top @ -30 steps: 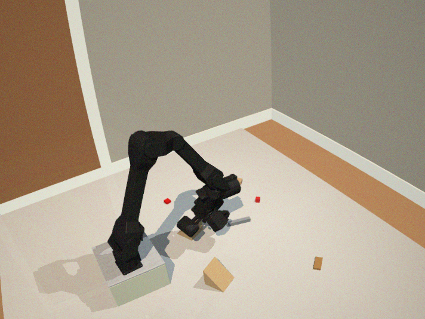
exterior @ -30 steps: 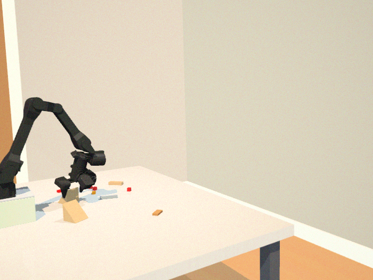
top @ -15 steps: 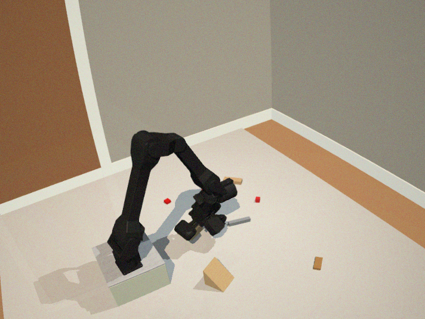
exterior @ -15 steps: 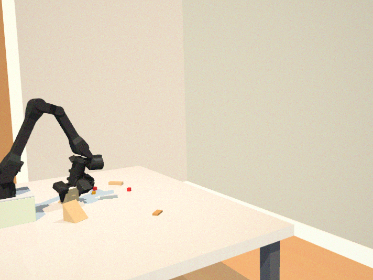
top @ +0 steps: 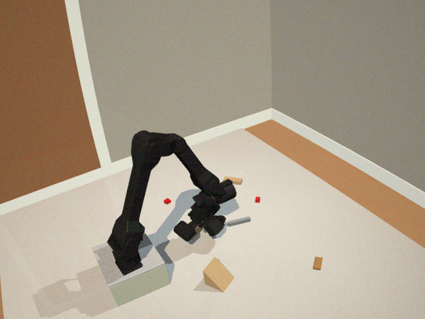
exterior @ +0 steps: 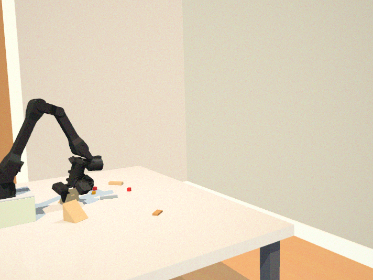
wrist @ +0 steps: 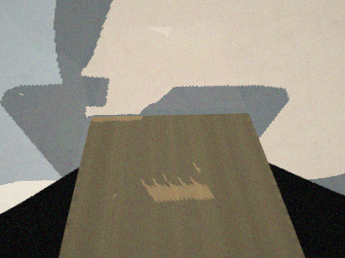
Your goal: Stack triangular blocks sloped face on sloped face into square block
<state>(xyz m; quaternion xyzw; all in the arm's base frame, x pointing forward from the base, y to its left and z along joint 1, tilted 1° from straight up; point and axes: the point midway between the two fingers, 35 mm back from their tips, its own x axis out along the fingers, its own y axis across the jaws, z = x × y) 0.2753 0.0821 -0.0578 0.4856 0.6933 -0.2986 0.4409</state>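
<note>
The orange cube is 14 cm ahead of my gripper tip, 6 cm to the left of it and 1 cm below it. From my gripper tip the other things lie so: grey bar 16 cm ahead, 7 cm to the right; tan triangular block 1 cm to the right, 1 cm above; tan bar 29 cm ahead, 14 cm to the left.
</note>
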